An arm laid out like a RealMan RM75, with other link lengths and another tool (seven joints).
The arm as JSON. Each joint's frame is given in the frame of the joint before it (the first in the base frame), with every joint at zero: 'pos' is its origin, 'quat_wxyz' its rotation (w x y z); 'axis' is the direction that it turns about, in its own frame. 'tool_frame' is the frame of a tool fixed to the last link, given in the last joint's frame.
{
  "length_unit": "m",
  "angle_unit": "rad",
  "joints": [
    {
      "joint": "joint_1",
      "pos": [
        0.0,
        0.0,
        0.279
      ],
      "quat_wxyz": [
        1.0,
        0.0,
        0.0,
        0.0
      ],
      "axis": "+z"
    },
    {
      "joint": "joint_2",
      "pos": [
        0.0,
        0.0,
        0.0
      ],
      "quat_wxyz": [
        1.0,
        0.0,
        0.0,
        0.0
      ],
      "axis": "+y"
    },
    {
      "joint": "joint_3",
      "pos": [
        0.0,
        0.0,
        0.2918
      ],
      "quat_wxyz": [
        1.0,
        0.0,
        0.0,
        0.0
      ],
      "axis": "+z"
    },
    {
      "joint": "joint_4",
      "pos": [
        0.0,
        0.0,
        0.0
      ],
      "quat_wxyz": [
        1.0,
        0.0,
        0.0,
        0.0
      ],
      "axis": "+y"
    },
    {
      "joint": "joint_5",
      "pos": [
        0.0,
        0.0,
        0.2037
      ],
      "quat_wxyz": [
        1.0,
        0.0,
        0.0,
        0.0
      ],
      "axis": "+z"
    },
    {
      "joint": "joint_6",
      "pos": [
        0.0,
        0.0,
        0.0
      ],
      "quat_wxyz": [
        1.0,
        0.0,
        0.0,
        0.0
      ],
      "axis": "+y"
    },
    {
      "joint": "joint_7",
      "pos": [
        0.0,
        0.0,
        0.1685
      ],
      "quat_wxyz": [
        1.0,
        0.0,
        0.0,
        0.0
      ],
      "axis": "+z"
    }
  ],
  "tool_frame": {
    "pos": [
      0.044,
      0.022,
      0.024
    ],
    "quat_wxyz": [
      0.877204,
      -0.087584,
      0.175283,
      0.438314
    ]
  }
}
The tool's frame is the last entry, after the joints.
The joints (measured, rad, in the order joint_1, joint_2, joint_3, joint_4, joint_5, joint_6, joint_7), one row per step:
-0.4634, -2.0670, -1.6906, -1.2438, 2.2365, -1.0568, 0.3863
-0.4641, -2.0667, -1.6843, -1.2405, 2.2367, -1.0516, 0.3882
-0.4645, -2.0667, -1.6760, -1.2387, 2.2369, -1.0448, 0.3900
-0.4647, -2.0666, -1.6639, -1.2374, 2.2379, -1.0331, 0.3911
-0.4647, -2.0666, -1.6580, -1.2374, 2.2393, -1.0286, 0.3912
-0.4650, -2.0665, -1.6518, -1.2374, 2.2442, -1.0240, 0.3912
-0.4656, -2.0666, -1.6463, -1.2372, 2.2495, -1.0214, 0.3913
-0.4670, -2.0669, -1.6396, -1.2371, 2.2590, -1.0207, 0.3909
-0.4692, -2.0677, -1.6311, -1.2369, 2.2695, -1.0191, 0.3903
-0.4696, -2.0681, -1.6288, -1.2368, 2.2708, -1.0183, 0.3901
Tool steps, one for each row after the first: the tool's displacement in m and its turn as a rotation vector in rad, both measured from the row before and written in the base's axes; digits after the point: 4 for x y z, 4 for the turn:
0.0000, -0.0002, -0.0015, -0.0014, 0.0035, -0.0033
0.0006, -0.0004, -0.0018, -0.0009, 0.0036, -0.0055
0.0010, -0.0002, -0.0021, 0.0014, 0.0049, -0.0078
0.0004, -0.0003, -0.0011, -0.0001, 0.0031, -0.0038
0.0000, -0.0002, -0.0012, 0.0003, 0.0067, -0.0045
0.0000, -0.0003, -0.0013, -0.0012, 0.0070, -0.0041
-0.0002, -0.0006, -0.0019, -0.0034, 0.0115, -0.0052
0.0002, -0.0007, -0.0024, -0.0040, 0.0125, -0.0069
0.0003, -0.0002, -0.0007, -0.0010, 0.0016, -0.0015

